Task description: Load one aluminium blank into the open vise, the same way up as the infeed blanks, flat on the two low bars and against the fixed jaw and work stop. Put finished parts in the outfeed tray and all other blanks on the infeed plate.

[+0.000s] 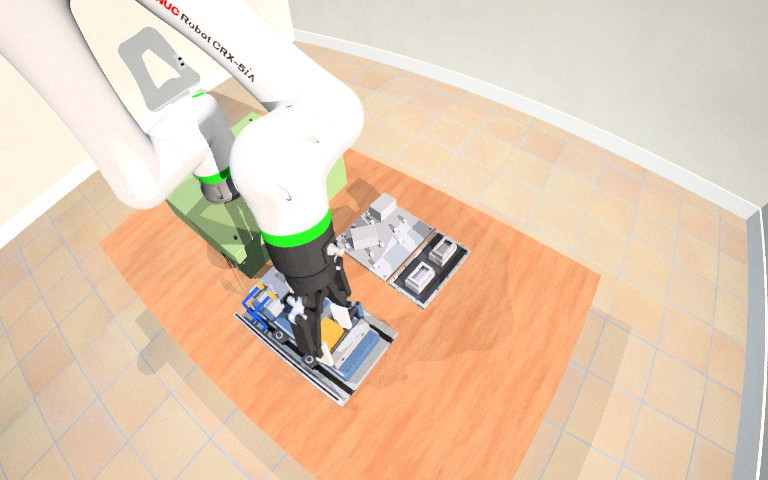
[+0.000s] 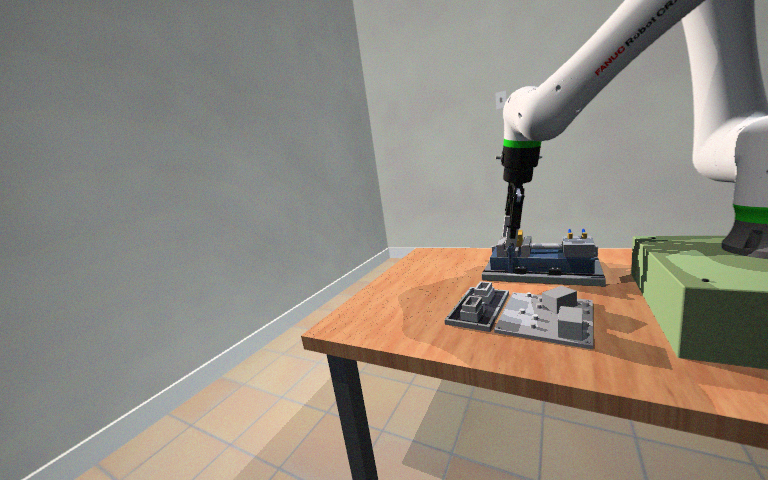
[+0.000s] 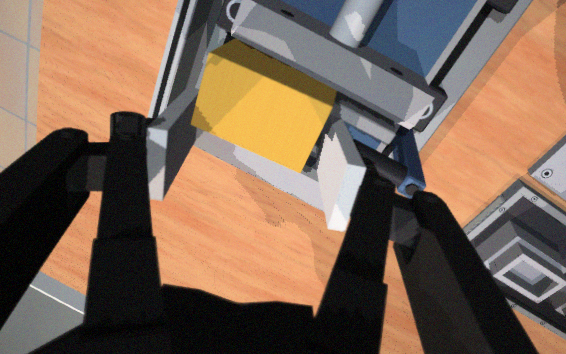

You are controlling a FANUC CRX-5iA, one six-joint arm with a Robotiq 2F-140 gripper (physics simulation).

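Frame: origin at the arm's base, x ahead, y left, z up, level; centimetres.
Seen in the pictures: gripper, between the fingertips: (image 1: 335,344) (image 2: 508,241) (image 3: 260,127); arm's base, origin of its link: (image 1: 228,181).
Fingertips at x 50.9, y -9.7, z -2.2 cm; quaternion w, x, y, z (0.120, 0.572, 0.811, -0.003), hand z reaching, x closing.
Note:
Pixels of each thing's top centre, then the offset from my fingertips to it. "spot": a spot on its surface instead.
- vise, centre of its top: (image 1: 305,312) (image 2: 539,238) dx -8.5, dy +0.4, dz +1.2 cm
- yellow-topped block, centre of its top: (image 3: 257,116) (image 1: 324,334) (image 2: 515,232) dx -1.9, dy -0.4, dz +2.9 cm
- work stop, a spot on its surface: (image 3: 411,167) spot: dx -2.9, dy +8.2, dz -0.1 cm
- infeed plate, centre of its top: (image 1: 383,234) (image 2: 545,313) dx -13.9, dy +28.3, dz -7.9 cm
My gripper (image 1: 334,335) (image 2: 509,242) (image 3: 260,127) points down into the vise (image 1: 360,353) (image 2: 543,263), its two pale pads on opposite ends of a yellow-topped block (image 1: 332,332) (image 2: 519,236) (image 3: 265,110). It is shut on this block, which sits low between the moving jaw (image 3: 325,60) and the fixed jaw (image 3: 265,162). A thin gap shows beside the moving jaw. The underside and the two low bars beneath it are hidden. The work stop (image 3: 411,167) is beside the right pad. Two grey blanks (image 1: 364,236) (image 1: 383,206) (image 2: 570,322) (image 2: 559,298) stand on the infeed plate (image 1: 386,271) (image 2: 512,325).
The outfeed tray (image 1: 424,306) (image 2: 468,326) holds two hollow finished parts (image 1: 420,276) (image 1: 444,249) (image 2: 472,308) (image 2: 483,290), beside the infeed plate. Blue pipes (image 1: 249,305) rise at the vise's rear. The green robot base (image 1: 252,249) (image 2: 719,322) stands behind the vise.

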